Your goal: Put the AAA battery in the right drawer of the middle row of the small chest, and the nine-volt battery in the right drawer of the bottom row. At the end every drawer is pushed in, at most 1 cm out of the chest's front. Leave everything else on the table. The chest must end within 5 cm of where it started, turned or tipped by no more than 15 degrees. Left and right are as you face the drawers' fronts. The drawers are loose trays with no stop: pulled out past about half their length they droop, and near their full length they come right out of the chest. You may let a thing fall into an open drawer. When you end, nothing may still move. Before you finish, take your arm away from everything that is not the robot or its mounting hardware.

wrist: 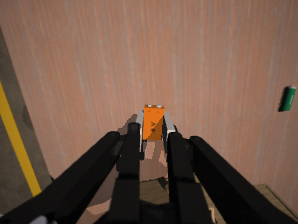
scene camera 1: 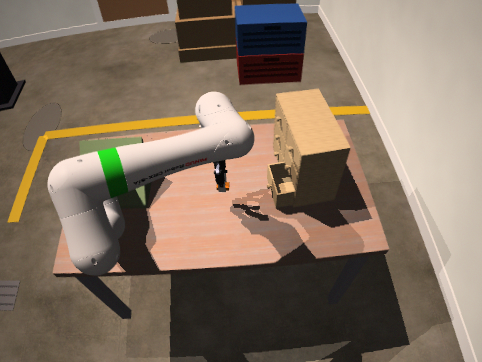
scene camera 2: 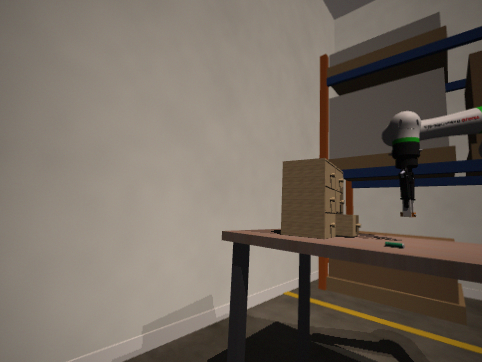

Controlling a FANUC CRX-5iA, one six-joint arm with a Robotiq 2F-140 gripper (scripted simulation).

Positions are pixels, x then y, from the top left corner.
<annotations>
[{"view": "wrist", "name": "gripper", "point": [153, 119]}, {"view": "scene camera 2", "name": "gripper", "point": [408, 216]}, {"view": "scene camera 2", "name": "small wooden chest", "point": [303, 211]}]
</annotations>
